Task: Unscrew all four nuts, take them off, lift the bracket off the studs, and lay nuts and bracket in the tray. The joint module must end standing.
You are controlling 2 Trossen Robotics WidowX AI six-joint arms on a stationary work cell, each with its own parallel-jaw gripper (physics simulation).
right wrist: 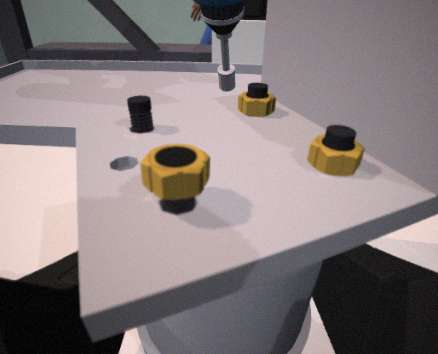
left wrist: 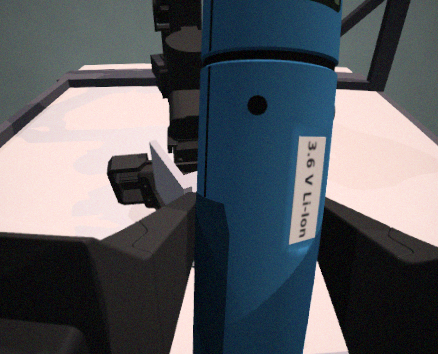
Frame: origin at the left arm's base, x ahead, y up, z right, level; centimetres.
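Seen in the pictures: left gripper, fingertip midpoint: [left wrist: 254, 205]; left arm's base, link origin: [right wrist: 248, 18].
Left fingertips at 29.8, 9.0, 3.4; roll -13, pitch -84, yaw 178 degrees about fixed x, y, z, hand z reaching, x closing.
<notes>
Offsets run from my left fingertips to a thing's top centre, as dx, dy, dz. "pt": to the spot under its first point.
My left gripper [left wrist: 254, 205] is shut on the blue screwdriver @(pt -2.2, +3.3, -0.3) [left wrist: 265, 165], which is upright. In the right wrist view the screwdriver's socket @(-6.6, -8.3, -0.9) [right wrist: 226, 79] hangs behind and left of the far nut. My right gripper [right wrist: 221, 229] is shut on the grey joint module @(+11.3, -8.0, -1.5) [right wrist: 225, 310], under the bracket plate @(pt +13.4, -8.9, -2.7) [right wrist: 285, 195]. A yellow nut @(+13.7, -7.9, -0.7) [right wrist: 175, 172] sits high on the near-left stud @(+13.7, -8.0, -0.7) [right wrist: 178, 205]. A right nut @(+12.2, -8.3, -3.9) [right wrist: 336, 156] and a far nut @(+9.0, -8.3, -2.3) [right wrist: 256, 104] sit low, their studs poking through. The back-left stud @(+10.5, -8.0, +0.8) [right wrist: 140, 115] is bare. I cannot make out the tray.
A grey wall [right wrist: 355, 65] rises along the plate's right side. An open hole @(pt +12.1, -9.0, +0.8) [right wrist: 124, 163] is at the plate's left. A grey rim @(-22.3, -13.9, +7.7) [right wrist: 140, 65] runs across the back. In the left wrist view the other dark arm [left wrist: 185, 107] stands behind the screwdriver, near a pale plate [left wrist: 167, 170].
</notes>
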